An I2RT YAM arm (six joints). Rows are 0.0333 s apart.
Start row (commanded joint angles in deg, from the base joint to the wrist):
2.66, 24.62, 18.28, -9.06, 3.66, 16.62
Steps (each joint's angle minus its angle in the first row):
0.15, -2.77, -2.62, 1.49, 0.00, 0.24
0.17, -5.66, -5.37, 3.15, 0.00, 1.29
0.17, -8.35, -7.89, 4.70, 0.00, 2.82
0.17, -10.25, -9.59, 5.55, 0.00, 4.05
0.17, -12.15, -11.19, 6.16, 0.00, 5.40
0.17, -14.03, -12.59, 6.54, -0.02, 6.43
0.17, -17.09, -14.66, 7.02, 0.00, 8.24
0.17, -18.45, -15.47, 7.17, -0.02, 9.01
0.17, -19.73, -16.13, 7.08, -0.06, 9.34
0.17, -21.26, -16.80, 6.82, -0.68, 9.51
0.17, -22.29, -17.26, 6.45, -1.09, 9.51
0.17, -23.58, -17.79, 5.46, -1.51, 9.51
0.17, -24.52, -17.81, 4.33, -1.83, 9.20
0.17, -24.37, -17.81, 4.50, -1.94, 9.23
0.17, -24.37, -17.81, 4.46, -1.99, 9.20
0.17, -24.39, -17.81, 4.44, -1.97, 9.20
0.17, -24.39, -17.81, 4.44, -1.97, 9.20
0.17, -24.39, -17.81, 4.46, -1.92, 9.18
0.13, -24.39, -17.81, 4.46, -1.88, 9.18
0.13, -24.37, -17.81, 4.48, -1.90, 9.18
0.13, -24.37, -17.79, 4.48, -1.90, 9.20
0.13, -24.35, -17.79, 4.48, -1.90, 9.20
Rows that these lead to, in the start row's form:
2.81, 21.85, 15.66, -7.57, 3.66, 16.86
2.83, 18.96, 12.91, -5.91, 3.66, 17.91
2.83, 16.27, 10.39, -4.36, 3.66, 19.44
2.83, 14.37, 8.69, -3.51, 3.66, 20.67
2.83, 12.47, 7.09, -2.90, 3.66, 22.02
2.83, 10.59, 5.69, -2.52, 3.64, 23.05
2.83, 7.53, 3.62, -2.04, 3.66, 24.86
2.83, 6.17, 2.81, -1.89, 3.64, 25.63
2.83, 4.89, 2.15, -1.98, 3.60, 25.96
2.83, 3.36, 1.48, -2.24, 2.98, 26.13
2.83, 2.33, 1.02, -2.61, 2.57, 26.13
2.83, 1.04, 0.49, -3.60, 2.15, 26.13
2.83, 0.10, 0.47, -4.73, 1.83, 25.82
2.83, 0.25, 0.47, -4.56, 1.72, 25.85
2.83, 0.25, 0.47, -4.60, 1.67, 25.82
2.83, 0.23, 0.47, -4.62, 1.69, 25.82
2.83, 0.23, 0.47, -4.62, 1.69, 25.82
2.83, 0.23, 0.47, -4.60, 1.74, 25.80
2.79, 0.23, 0.47, -4.60, 1.78, 25.80
2.79, 0.25, 0.47, -4.58, 1.76, 25.80
2.79, 0.25, 0.49, -4.58, 1.76, 25.82
2.79, 0.27, 0.49, -4.58, 1.76, 25.82

